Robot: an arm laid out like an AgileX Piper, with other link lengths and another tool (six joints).
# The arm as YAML. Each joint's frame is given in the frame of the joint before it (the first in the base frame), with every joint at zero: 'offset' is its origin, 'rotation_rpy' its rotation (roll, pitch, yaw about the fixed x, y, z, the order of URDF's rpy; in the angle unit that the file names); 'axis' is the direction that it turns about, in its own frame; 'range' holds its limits. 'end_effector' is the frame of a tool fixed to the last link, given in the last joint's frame.
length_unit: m
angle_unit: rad
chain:
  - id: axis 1
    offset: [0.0, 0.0, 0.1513]
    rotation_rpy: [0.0, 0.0, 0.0]
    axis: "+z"
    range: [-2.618, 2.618]
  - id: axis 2
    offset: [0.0, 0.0, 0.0]
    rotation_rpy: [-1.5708, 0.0, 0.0]
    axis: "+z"
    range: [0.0, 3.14]
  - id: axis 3
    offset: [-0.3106, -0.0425, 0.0]
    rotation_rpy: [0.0, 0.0, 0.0]
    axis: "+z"
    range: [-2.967, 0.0]
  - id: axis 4
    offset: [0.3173, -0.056, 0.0]
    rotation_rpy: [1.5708, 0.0, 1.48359]
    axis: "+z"
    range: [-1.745, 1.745]
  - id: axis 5
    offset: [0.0, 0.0, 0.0]
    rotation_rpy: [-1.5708, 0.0, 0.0]
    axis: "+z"
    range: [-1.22, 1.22]
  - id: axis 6
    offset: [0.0, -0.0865, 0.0]
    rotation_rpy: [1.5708, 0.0, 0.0]
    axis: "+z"
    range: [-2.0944, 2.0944]
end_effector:
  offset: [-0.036, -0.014, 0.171]
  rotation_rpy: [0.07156, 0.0, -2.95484]
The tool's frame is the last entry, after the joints.
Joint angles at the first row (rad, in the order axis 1, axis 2, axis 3, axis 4, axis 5, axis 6):
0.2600, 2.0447, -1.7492, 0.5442, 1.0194, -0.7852
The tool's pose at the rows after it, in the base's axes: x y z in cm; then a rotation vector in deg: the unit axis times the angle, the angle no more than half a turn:
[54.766 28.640 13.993 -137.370 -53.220 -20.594]
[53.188 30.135 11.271 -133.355 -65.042 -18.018]
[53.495 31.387 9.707 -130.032 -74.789 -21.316]
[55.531 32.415 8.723 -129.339 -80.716 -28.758]
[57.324 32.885 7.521 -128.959 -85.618 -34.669]
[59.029 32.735 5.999 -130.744 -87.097 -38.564]
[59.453 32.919 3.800 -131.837 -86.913 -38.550]
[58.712 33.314 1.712 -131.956 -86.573 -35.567]
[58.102 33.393 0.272 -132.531 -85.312 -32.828]
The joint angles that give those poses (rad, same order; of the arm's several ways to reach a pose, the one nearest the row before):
0.2696, 2.0880, -1.7371, 0.5665, 1.1055, -0.8477
0.2911, 2.1323, -1.7323, 0.5646, 1.1195, -1.0028
0.3094, 2.1655, -1.7323, 0.5646, 1.0647, -1.1428
0.3273, 2.1934, -1.7322, 0.5638, 0.9445, -1.2336
0.3368, 2.2243, -1.7323, 0.5637, 0.8412, -1.3138
0.3425, 2.2565, -1.7323, 0.5480, 0.7506, -1.3320
0.3503, 2.2950, -1.7323, 0.5460, 0.7069, -1.3320
0.3593, 2.3255, -1.7322, 0.5460, 0.7116, -1.3239
0.3636, 2.3452, -1.7323, 0.5420, 0.7229, -1.3012

